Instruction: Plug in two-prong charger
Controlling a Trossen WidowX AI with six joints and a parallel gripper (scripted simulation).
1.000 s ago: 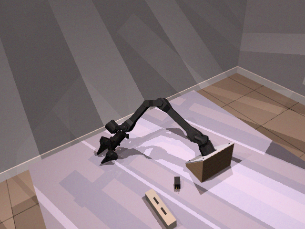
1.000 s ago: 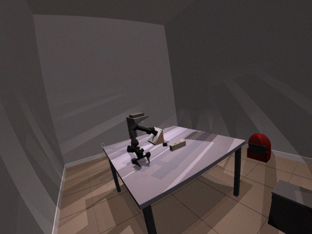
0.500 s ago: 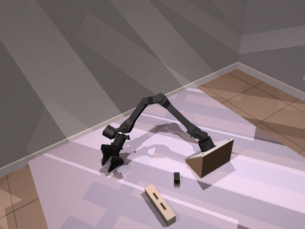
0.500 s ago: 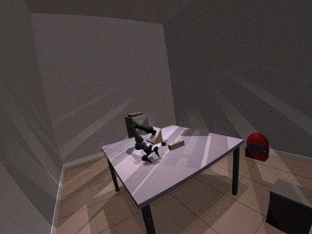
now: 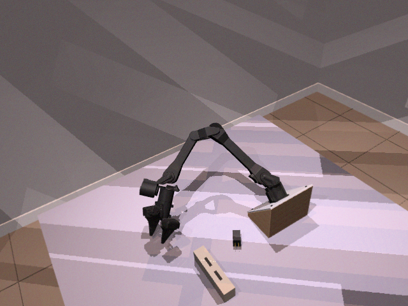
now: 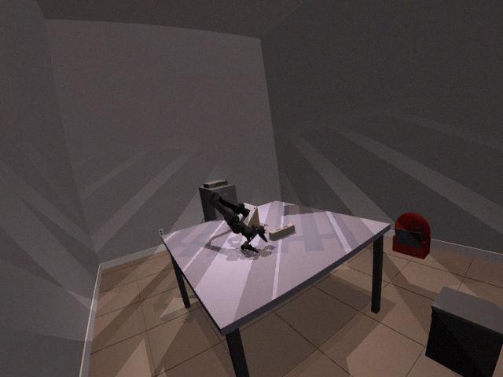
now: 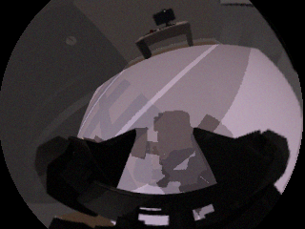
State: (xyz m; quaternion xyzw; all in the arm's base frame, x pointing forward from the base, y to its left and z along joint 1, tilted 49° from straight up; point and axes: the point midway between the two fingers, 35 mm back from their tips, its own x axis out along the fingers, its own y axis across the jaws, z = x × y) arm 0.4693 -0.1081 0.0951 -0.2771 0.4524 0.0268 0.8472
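My gripper tip is 27 cm past the dark two-prong charger, 15 cm to the right of it and 2 cm above it.
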